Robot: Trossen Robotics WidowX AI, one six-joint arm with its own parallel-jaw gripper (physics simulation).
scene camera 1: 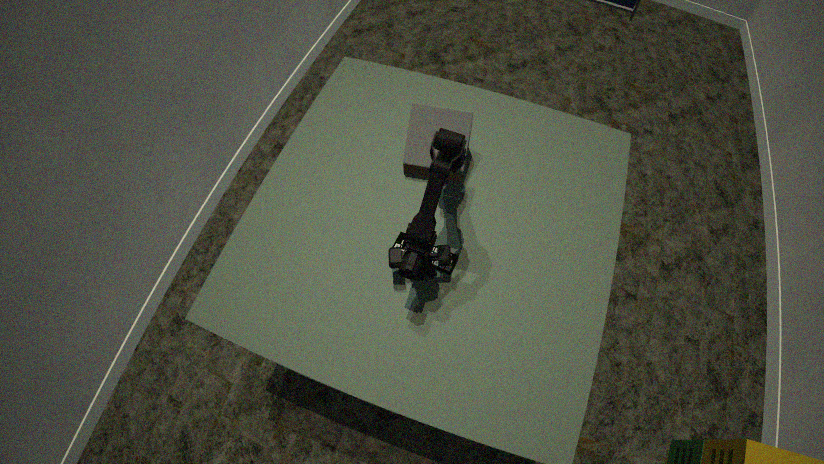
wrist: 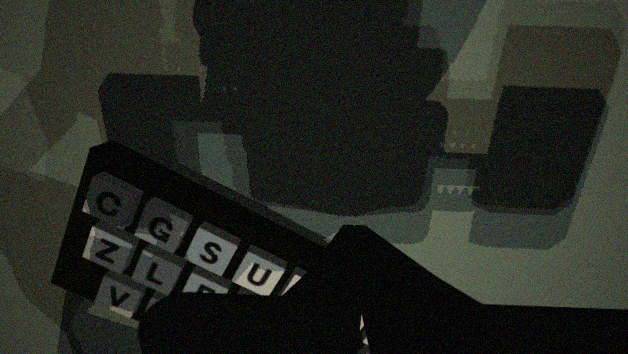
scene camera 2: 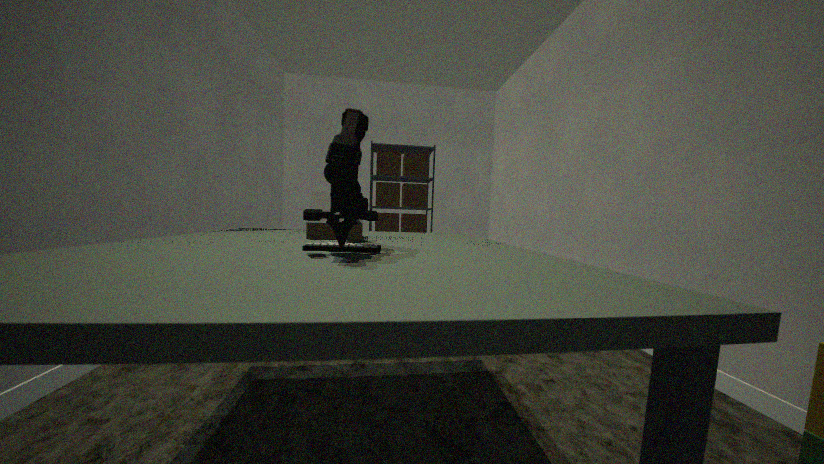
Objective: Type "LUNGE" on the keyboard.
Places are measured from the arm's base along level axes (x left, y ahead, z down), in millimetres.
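Where they show: gripper, between the fingertips: (wrist: 352,236) (scene camera 2: 341,247).
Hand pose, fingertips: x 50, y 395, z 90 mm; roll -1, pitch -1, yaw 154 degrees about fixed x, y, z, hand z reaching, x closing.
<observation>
After its pixels a point has its place.
The black keyboard (scene camera 1: 453,263) @(x 145, y 342, z 92 mm) (scene camera 2: 314,247) @(x -28, y 376, z 95 mm) (wrist: 150,177) @(x 126, y 379, z 92 mm) lies on the table, slanted in the wrist view. Its light keys show dark letters: G (wrist: 161,228) @(x 114, y 365, z 87 mm), L (wrist: 155,273) @(x 110, y 344, z 87 mm) and U (wrist: 259,275) @(x 74, y 364, z 87 mm) are readable, beside C, S, Z and V. A key right of U is partly covered. N and E do not show. My gripper (scene camera 2: 342,244) @(x 50, y 395, z 90 mm) (wrist: 352,236) @(x 50, y 395, z 90 mm) is shut and empty, pointing down at the keyboard. Its tips are at or just above the keys; contact cannot be told. The fingers hide the keyboard's right part in the wrist view, and the hand covers much of it in scene camera 1.
A box-shaped block (scene camera 1: 429,123) @(x -109, y -47, z -55 mm) (scene camera 2: 322,231) @(x -96, y 68, z 74 mm) stands on the table (scene camera 1: 536,230) @(x 362, y 110, z 104 mm) (scene camera 2: 490,288) @(x 347, y 711, z 104 mm) near the arm's base. Dark arm shadows fall around the keyboard. A shelf rack (scene camera 2: 403,179) with brown boxes stands beyond the table.
</observation>
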